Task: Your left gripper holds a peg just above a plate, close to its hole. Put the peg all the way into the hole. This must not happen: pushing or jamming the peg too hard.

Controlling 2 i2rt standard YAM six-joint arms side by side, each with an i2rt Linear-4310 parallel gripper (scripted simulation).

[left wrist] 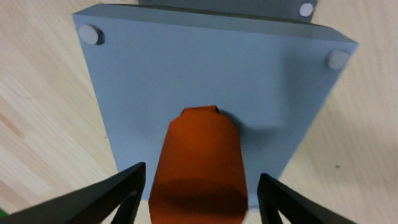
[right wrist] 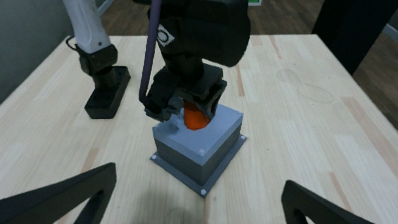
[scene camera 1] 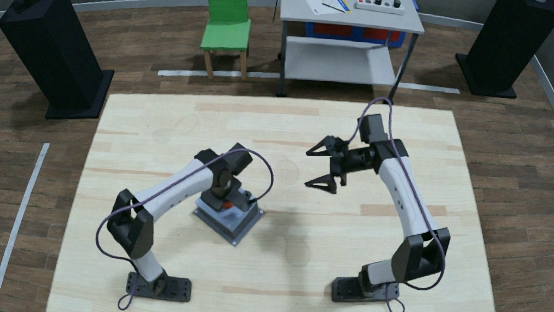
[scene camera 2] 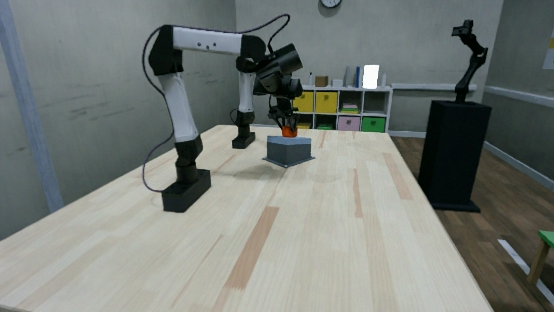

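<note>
Pictures: left gripper, right gripper, blue-grey plate. Left wrist view: left gripper too. Right wrist view: left gripper, right gripper as well.
</note>
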